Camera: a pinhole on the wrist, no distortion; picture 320 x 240 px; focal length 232.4 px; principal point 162.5 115.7 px. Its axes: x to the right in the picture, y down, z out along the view. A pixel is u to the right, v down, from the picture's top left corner.
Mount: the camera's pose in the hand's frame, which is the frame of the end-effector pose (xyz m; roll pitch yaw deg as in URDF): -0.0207 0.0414 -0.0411 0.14 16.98 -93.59
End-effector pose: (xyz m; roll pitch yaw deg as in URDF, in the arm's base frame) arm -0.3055 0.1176 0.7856 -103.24 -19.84 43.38
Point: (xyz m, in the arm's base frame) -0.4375 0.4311 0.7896
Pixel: 138 205
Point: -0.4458 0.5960 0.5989
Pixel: 34 196
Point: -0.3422 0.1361 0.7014
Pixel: 32 56
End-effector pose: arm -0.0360 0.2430 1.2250 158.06 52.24 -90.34
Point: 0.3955 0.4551 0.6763
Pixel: outside the picture
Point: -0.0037 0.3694 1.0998
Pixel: 237 169
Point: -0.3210 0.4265 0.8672
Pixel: 35 216
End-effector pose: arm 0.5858 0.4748 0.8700 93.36 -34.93 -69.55
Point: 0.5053 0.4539 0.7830
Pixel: 259 71
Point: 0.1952 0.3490 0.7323
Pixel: 155 84
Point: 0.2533 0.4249 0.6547
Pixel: 191 32
